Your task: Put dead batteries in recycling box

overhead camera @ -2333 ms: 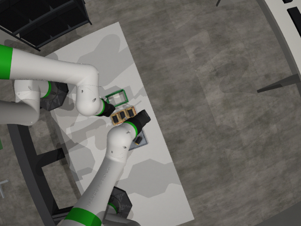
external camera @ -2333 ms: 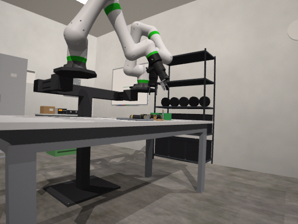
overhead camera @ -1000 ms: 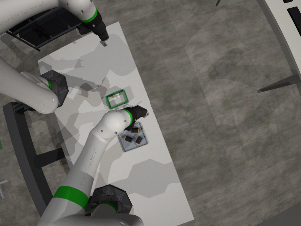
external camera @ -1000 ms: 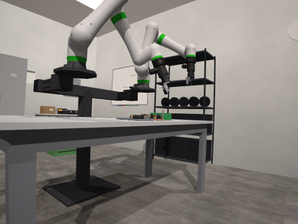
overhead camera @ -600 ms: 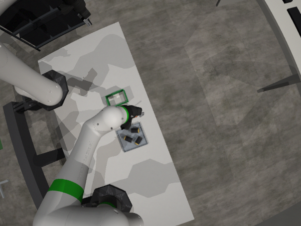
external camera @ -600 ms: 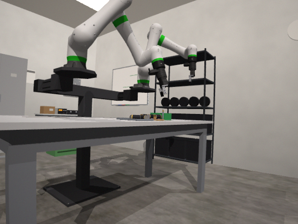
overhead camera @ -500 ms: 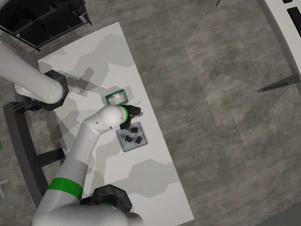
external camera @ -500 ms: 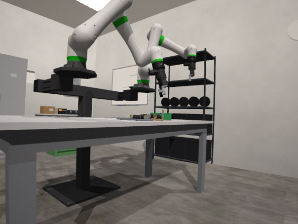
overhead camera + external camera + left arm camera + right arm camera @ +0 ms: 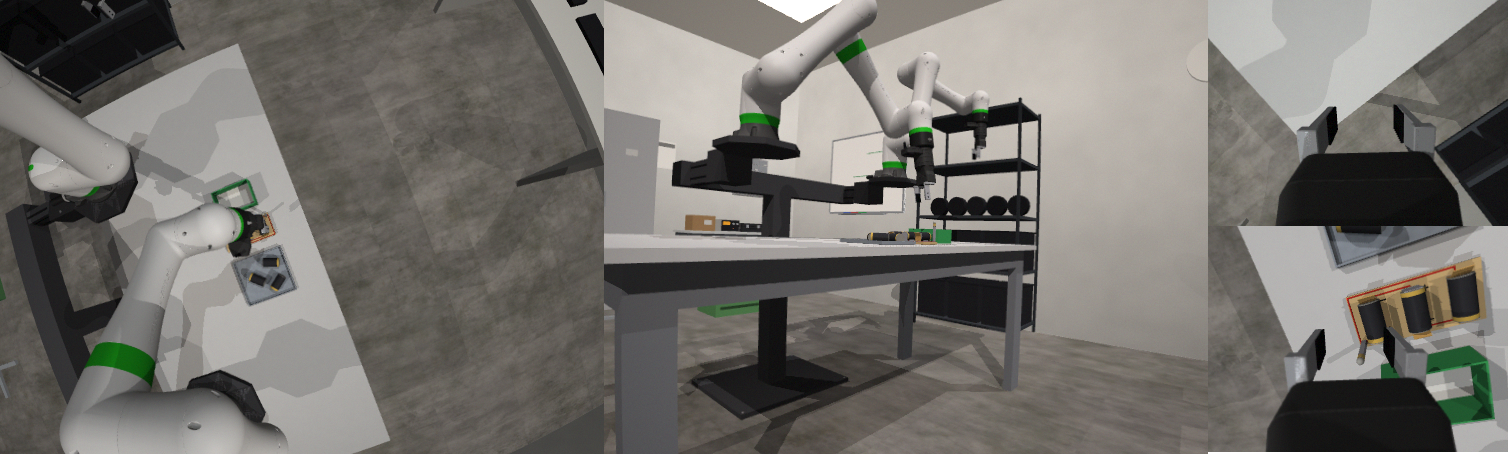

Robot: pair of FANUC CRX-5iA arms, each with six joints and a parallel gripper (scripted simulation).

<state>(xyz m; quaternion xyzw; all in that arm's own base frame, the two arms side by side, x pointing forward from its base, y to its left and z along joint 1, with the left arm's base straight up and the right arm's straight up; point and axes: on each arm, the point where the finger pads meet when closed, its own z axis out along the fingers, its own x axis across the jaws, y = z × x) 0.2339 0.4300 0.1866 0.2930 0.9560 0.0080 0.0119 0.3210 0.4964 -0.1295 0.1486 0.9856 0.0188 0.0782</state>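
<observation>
The grey tray is 18 cm below my right hand, 15 cm to the right of it and 9 cm behind it. Also, from my right hand: green recycling box 17 cm to the left, 16 cm below, 5 cm behind.
</observation>
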